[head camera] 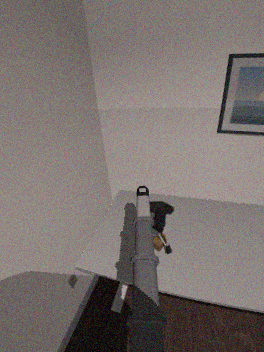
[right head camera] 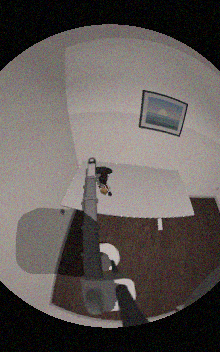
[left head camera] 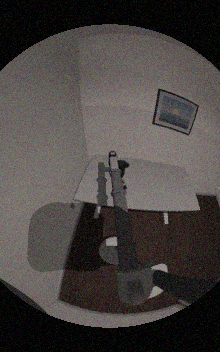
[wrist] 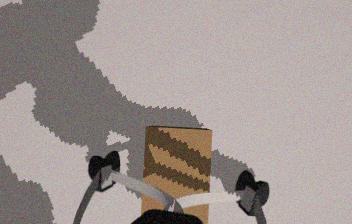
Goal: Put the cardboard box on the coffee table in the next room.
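Pixels of known places: gripper, fingertip midpoint: (head camera: pixel 158 244) (wrist: pixel 178 174); robot's base, link origin: (right head camera: pixel 104 255) (left head camera: pixel 113 249).
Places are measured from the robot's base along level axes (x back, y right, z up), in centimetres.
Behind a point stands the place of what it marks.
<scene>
The cardboard box (head camera: pixel 158 243) @(x -65.9, y 8.3, z 74.3 cm) (right head camera: pixel 104 190) @(x -65.7, y 8.8, z 74.3 cm) (wrist: pixel 177 145) @(x -71.3, y 11.3, z 74.3 cm) is a tan block with dark shadow stripes on its top. It rests on a white table (head camera: pixel 215 250) @(x -63.2, y 41.5, z 69.3 cm) (left head camera: pixel 160 185) @(x -62.3, y 59.0, z 69.3 cm) (right head camera: pixel 150 195) @(x -56.3, y 58.0, z 69.3 cm) (wrist: pixel 280 75) @(x -69.9, y 24.8, z 69.3 cm), near the table's left part. My gripper (wrist: pixel 178 174) @(x -68.4, y 8.9, z 69.3 cm) is open, with its two dark fingertips wide apart, one on each side of the box in the wrist view and clear of it. The gripper body hides the near end of the box. In the head camera view the arm hides part of the gripper. A coffee table in another room cannot be made out.
The extended arm (head camera: pixel 145 250) @(x -37.8, y 0.4, z 110.3 cm) (left head camera: pixel 120 200) @(x -29.7, y 0.4, z 110.6 cm) (right head camera: pixel 90 200) @(x -33.9, y 0.7, z 110.6 cm) reaches over the table's front edge. A wall stands close on the left, and the back wall with a framed picture (head camera: pixel 250 95) @(x -107.5, y 65.6, z 147.3 cm) (left head camera: pixel 175 112) @(x -104.8, y 75.8, z 146.3 cm) (right head camera: pixel 163 113) @(x -104.5, y 76.6, z 146.2 cm) rises behind the table. Dark wooden floor (left head camera: pixel 175 245) @(x 22.3, y 106.2, z -2.7 cm) (right head camera: pixel 150 260) @(x 23.0, y 67.3, z -2.7 cm) lies in front.
</scene>
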